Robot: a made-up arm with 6 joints. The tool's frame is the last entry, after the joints. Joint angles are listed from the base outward.
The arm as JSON. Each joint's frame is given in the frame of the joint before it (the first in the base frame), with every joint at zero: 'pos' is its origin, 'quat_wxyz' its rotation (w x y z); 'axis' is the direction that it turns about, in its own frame. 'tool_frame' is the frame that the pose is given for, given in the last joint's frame.
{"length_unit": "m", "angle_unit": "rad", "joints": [
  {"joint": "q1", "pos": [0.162, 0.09, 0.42], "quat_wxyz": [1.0, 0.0, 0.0, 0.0], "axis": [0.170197, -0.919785, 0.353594]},
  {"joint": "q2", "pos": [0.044, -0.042, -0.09], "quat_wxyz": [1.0, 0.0, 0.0, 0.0], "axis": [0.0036, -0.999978, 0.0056]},
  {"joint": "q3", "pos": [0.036, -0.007, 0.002], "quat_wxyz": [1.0, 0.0, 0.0, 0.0], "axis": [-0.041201, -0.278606, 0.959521]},
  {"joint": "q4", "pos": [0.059, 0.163, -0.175], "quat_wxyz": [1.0, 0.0, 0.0, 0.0], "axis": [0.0, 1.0, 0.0]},
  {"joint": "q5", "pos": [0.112, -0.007, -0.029], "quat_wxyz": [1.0, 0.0, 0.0, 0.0], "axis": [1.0, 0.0, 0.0]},
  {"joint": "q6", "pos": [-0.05, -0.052, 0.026], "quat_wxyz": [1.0, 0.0, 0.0, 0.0], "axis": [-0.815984, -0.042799, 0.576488]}
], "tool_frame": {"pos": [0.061, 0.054, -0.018], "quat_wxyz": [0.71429, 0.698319, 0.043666, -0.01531]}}
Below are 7 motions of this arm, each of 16 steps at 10 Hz.
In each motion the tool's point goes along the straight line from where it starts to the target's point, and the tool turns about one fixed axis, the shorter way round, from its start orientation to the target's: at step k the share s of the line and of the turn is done. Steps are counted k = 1, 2, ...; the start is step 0. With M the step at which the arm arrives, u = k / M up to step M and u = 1 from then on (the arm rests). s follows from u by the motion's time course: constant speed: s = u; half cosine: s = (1 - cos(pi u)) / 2; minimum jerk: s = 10 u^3 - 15 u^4 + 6 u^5.
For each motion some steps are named. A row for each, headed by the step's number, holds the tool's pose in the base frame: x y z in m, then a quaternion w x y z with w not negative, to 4 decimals.
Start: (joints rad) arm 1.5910 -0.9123 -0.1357 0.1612 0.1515 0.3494
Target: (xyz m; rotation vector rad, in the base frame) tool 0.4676 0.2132 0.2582 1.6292 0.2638 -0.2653
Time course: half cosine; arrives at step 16
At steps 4, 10, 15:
4: 0.4589 0.3435 0.3392 0.7353 0.6090 0.1005 0.2801
10: 0.4645 0.2603 0.2875 0.7086 0.6959 0.1134 0.0274
15: 0.4675 0.2147 0.2591 0.6720 0.7224 0.1170 -0.1132

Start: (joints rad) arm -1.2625 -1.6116 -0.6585 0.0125 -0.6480 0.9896
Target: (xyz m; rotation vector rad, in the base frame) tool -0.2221 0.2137 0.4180 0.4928 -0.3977 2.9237
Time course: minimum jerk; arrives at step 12
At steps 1, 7, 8, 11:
1: -0.1657 0.1935 0.5003 0.2124 0.0290 -0.9184 0.3324
7: -0.2025 0.2067 0.4467 0.1437 0.1328 -0.4808 0.8547
8: -0.2102 0.2094 0.4354 0.1185 0.1478 -0.3489 0.9178
11: -0.2218 0.2136 0.4184 0.0761 0.1640 -0.1379 0.9738

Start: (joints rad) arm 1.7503 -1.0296 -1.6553 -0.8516 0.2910 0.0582
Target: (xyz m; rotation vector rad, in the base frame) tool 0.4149 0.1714 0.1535 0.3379 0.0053 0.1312
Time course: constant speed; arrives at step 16
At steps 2, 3, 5, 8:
2: 0.5013 0.1280 0.4007 0.6309 0.5899 -0.5035 0.0205
3: 0.4951 0.1311 0.3830 0.6718 0.5687 -0.4740 0.0244
5: 0.4828 0.1373 0.3477 0.7473 0.5214 -0.4107 0.0321
8: 0.4643 0.1466 0.2947 0.8435 0.4389 -0.3067 0.0429

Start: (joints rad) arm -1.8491 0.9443 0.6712 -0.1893 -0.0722 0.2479
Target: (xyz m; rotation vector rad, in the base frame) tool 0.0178 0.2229 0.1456 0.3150 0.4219 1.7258
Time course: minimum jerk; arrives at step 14
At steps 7, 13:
7: 0.0296 0.1810 0.1345 0.7946 0.3266 0.3179 0.4011
13: 0.0179 0.2226 0.1455 0.6215 0.1384 0.1845 0.7487

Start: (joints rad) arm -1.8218 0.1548 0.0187 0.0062 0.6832 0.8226
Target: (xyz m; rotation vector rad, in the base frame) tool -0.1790 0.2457 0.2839 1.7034 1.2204 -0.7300
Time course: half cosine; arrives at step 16
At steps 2, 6, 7, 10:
2: -0.1486 0.1230 0.1605 0.5368 0.5213 0.4176 -0.5155
6: -0.1572 0.1575 0.1952 0.5156 0.5735 0.4428 -0.4573
7: -0.1601 0.1695 0.2072 0.5074 0.5907 0.4509 -0.4363
10: -0.1692 0.2063 0.2443 0.4794 0.6403 0.4731 -0.3694

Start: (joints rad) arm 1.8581 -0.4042 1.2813 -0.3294 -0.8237 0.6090
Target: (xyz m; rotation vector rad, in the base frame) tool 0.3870 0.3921 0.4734 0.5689 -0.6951 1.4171
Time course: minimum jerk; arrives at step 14
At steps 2, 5, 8, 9, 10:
2: 0.2635 0.3808 0.3915 0.3255 -0.2547 -0.5705 0.7098
5: 0.2917 0.3834 0.4102 0.4239 -0.1409 -0.5305 0.7204
8: 0.3405 0.3878 0.4425 0.5686 0.0624 -0.4317 0.6974
9: 0.3558 0.3893 0.4527 0.6061 0.1262 -0.3937 0.6795
10: 0.3687 0.3904 0.4613 0.6340 0.1789 -0.3597 0.6608

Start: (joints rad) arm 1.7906 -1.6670 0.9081 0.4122 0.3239 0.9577
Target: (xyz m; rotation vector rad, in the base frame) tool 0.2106 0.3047 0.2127 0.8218 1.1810 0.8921
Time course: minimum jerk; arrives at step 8
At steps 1, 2, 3, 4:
1: 0.2086 0.2593 0.1802 0.5877 0.0720 0.5300 0.6070
2: 0.2087 0.2633 0.1830 0.5978 0.0989 0.5323 0.5911
3: 0.2091 0.2712 0.1887 0.6158 0.1514 0.5351 0.5581
4: 0.2096 0.2816 0.1962 0.6355 0.2192 0.5355 0.5113

